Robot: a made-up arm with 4 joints. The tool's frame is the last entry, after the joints.
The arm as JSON. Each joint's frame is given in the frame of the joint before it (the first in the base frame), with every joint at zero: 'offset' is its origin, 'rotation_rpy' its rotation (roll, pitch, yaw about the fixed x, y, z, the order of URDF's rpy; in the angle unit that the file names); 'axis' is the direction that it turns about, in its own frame. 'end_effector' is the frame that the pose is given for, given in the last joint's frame.
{
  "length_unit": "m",
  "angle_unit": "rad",
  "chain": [
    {
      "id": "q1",
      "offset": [
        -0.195,
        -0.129,
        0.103
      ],
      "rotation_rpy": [
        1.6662,
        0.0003,
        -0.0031
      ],
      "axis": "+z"
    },
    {
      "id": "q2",
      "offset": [
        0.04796,
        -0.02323,
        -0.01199
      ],
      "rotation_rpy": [
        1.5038,
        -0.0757,
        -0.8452
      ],
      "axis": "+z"
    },
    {
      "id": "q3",
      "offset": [
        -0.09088,
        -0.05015,
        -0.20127
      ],
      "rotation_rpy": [
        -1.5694,
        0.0,
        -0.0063
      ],
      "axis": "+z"
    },
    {
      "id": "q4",
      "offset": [
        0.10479,
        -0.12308,
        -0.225
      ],
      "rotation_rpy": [
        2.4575,
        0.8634,
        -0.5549
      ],
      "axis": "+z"
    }
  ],
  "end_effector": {
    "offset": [
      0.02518,
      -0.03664,
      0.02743
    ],
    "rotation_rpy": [
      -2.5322,
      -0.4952,
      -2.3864
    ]
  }
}
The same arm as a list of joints. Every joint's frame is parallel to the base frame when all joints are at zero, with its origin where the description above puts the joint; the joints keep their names.
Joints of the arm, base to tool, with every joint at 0 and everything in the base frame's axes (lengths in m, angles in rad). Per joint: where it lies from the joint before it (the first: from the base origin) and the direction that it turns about. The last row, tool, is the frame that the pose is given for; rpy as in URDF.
q1: axis -0.0031 -0.995443 -0.095304 xyz -0.195 -0.129 0.103
q2: axis -0.750018 -0.0014 -0.661416 xyz 0.048 0.014 -0.022
q3: axis -y xyz 0.091 0.051 0.201
q4: axis -0.721504 0.503602 0.475202 xyz -0.023 0.225 -0.16
tool: xyz 0.008 0.048 0.019 rpy 1.815 -1.5707 1.3266

